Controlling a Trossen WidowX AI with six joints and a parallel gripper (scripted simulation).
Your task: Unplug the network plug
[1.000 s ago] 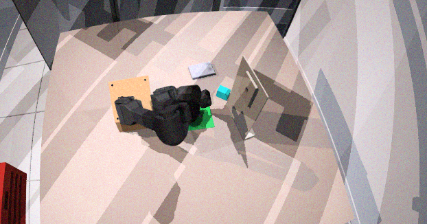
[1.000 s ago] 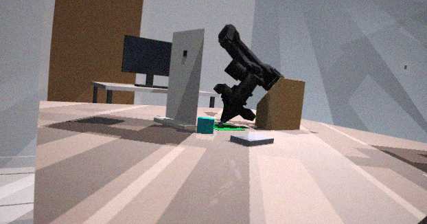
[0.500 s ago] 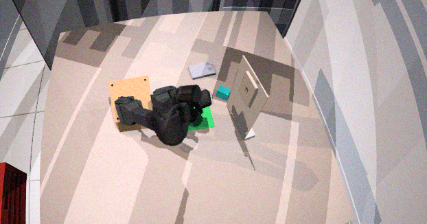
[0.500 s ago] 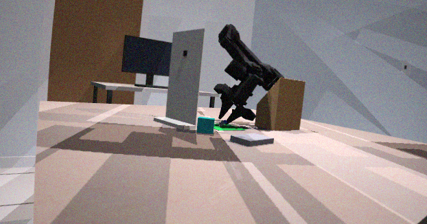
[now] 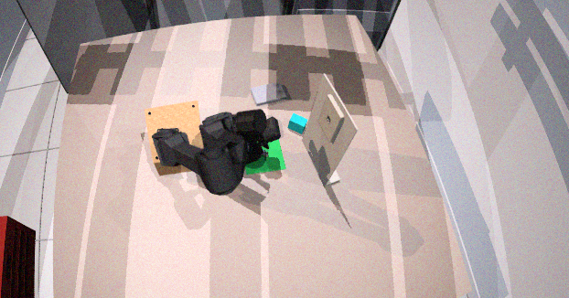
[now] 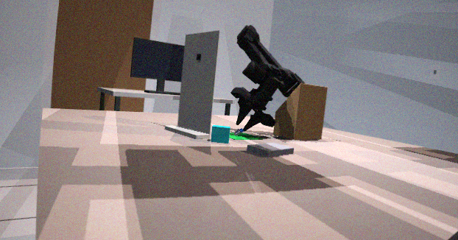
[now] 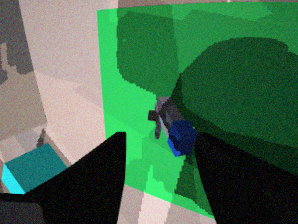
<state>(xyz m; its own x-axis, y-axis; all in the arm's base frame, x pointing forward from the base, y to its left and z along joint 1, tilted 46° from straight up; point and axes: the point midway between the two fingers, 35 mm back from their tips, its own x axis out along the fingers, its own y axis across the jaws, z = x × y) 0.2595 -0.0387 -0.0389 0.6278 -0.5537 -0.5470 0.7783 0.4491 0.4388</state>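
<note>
Right now my gripper tip is 1 cm short of the blue network plug and 1 cm above it. The rest, counted from my gripper tip: green marked square (3 cm below); then teal cube (12 cm ahead, 9 cm to the left, 1 cm below); then upright panel (16 cm ahead, 12 cm above, 4 cm to the right).
</note>
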